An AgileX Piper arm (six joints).
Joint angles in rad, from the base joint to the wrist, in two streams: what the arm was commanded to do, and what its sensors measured. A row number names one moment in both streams.
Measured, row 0:
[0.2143 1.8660 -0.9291 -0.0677 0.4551 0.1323]
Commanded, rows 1 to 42:
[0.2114 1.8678 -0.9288 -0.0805 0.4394 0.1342]
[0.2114 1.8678 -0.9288 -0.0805 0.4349 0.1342]
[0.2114 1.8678 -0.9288 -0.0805 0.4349 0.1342]
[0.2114 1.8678 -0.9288 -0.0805 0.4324 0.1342]
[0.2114 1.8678 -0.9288 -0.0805 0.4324 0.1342]
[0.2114 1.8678 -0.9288 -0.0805 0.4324 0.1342]
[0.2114 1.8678 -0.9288 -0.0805 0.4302 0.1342]
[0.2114 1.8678 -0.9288 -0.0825 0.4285 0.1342]
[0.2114 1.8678 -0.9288 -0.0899 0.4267 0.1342]
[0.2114 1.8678 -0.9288 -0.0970 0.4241 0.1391]
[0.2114 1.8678 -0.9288 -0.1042 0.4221 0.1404]
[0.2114 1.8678 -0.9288 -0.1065 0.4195 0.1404]
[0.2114 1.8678 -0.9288 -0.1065 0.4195 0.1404]
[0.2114 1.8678 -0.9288 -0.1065 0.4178 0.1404]
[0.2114 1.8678 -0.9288 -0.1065 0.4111 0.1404]
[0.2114 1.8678 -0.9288 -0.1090 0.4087 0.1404]
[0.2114 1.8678 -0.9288 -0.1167 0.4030 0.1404]
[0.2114 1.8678 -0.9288 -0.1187 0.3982 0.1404]
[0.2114 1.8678 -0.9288 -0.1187 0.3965 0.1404]
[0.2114 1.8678 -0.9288 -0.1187 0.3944 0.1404]
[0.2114 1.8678 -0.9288 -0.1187 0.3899 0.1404]
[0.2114 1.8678 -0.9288 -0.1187 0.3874 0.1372]
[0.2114 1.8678 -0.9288 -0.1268 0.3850 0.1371]
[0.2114 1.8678 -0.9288 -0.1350 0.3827 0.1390]
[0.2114 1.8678 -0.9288 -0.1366 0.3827 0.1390]
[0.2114 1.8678 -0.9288 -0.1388 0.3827 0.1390]
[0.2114 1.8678 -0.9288 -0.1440 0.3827 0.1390]
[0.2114 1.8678 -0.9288 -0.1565 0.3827 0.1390]
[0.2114 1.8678 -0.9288 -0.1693 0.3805 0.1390]
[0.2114 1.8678 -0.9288 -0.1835 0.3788 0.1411]
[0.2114 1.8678 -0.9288 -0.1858 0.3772 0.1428]
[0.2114 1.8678 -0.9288 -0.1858 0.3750 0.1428]
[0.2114 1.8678 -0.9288 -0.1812 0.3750 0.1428]
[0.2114 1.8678 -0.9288 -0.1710 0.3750 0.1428]
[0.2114 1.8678 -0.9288 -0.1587 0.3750 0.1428]
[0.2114 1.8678 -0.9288 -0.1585 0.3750 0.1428]
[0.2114 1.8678 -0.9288 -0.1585 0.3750 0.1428]
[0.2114 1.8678 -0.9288 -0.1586 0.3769 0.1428]
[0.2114 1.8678 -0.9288 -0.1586 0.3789 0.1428]
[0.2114 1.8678 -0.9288 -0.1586 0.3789 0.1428]
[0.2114 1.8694 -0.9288 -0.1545 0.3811 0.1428]
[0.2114 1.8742 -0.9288 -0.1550 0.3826 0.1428]
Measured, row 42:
[0.2143 1.8660 -0.9291 -0.1632 0.3849 0.1386]
